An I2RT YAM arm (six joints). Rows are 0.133 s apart.
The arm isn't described. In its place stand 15 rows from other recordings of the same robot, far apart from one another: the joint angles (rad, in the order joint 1, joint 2, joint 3, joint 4, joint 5, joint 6), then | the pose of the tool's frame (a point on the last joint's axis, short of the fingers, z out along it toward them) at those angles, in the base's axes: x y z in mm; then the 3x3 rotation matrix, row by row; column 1 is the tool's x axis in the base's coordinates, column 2 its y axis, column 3 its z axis.
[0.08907, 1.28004, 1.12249, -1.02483, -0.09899, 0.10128] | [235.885, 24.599, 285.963], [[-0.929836, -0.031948, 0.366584], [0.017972, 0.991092, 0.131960], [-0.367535, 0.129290, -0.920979]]
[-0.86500, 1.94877, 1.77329, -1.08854, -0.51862, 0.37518] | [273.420, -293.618, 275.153], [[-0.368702, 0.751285, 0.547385], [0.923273, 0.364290, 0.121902], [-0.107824, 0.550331, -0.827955]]
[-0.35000, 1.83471, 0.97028, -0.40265, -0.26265, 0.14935] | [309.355, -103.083, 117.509], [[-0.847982, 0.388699, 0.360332], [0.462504, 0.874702, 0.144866], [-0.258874, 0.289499, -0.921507]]
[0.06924, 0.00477, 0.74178, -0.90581, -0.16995, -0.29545] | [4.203, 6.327, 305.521], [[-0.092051, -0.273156, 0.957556], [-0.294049, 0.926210, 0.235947], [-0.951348, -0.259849, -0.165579]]
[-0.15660, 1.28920, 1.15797, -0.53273, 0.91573, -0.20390] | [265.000, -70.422, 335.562], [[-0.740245, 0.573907, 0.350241], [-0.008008, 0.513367, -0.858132], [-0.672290, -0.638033, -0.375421]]
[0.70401, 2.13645, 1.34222, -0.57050, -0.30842, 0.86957] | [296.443, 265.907, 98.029], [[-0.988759, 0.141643, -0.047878], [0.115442, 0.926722, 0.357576], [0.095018, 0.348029, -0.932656]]
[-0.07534, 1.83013, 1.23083, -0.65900, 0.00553, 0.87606] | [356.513, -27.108, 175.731], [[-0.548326, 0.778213, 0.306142], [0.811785, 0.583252, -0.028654], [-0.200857, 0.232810, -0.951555]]
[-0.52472, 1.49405, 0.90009, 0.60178, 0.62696, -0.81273] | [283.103, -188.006, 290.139], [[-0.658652, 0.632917, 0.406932], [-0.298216, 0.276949, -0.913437], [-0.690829, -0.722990, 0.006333]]
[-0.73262, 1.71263, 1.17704, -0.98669, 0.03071, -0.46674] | [225.230, -204.098, 191.959], [[-0.964437, 0.263859, 0.015501], [0.262662, 0.963305, -0.055248], [-0.029510, -0.049211, -0.998352]]
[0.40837, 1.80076, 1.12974, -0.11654, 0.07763, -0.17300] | [355.924, 150.999, 187.616], [[-0.581146, -0.452491, 0.676403], [-0.438456, 0.874311, 0.208175], [-0.685584, -0.175592, -0.706500]]
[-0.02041, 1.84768, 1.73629, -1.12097, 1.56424, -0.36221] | [366.161, -43.081, 329.818], [[-0.999554, -0.023648, -0.018232], [0.018080, 0.006615, -0.999815], [0.023764, -0.999698, -0.006184]]
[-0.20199, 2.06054, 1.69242, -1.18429, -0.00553, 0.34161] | [388.359, -79.328, 204.702], [[-0.855731, 0.517068, 0.019121], [0.517190, 0.855869, 0.001729], [-0.015471, 0.011369, -0.999816]]
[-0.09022, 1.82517, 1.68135, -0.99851, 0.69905, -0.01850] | [375.961, -57.013, 301.175], [[-0.911951, 0.318418, 0.258757], [0.068282, 0.739642, -0.669527], [-0.404577, -0.592908, -0.696260]]
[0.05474, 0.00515, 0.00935, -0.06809, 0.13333, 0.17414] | [109.903, 1.283, 168.912], [[-0.049231, 0.088101, 0.994894], [0.169283, 0.982427, -0.078620], [-0.984337, 0.164549, -0.063280]]
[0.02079, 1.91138, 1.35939, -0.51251, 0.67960, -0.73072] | [397.955, -14.104, 196.020], [[-0.843703, -0.368676, 0.390183], [-0.536780, 0.571700, -0.620505], [0.005698, -0.732964, -0.680243]]
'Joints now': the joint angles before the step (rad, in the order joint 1, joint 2, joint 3, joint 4, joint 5, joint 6). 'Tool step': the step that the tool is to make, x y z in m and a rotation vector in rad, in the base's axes. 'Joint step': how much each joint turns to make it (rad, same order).
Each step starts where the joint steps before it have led.
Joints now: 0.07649 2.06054 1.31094 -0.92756 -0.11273 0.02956
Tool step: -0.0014 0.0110 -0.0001 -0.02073 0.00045 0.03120
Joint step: 0.03346 -0.00001 -0.00024 -0.00169 0.02024 0.00447
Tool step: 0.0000 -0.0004 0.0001 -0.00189 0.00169 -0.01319
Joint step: -0.00109 -0.00005 0.00033 -0.00114 0.00037 0.01226
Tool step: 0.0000 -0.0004 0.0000 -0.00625 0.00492 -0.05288
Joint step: -0.00113 0.00013 0.00017 -0.00079 0.00000 0.05228
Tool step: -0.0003 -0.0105 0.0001 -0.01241 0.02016 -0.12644
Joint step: -0.02972 -0.00004 -0.00032 -0.01192 -0.00077 0.09770
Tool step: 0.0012 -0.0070 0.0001 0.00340 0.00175 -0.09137
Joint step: -0.02130 -0.00002 0.00055 0.00477 -0.01183 0.06949
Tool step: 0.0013 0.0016 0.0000 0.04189 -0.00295 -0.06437
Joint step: -0.00053 -0.00003 -0.00034 0.01326 -0.04844 0.05936
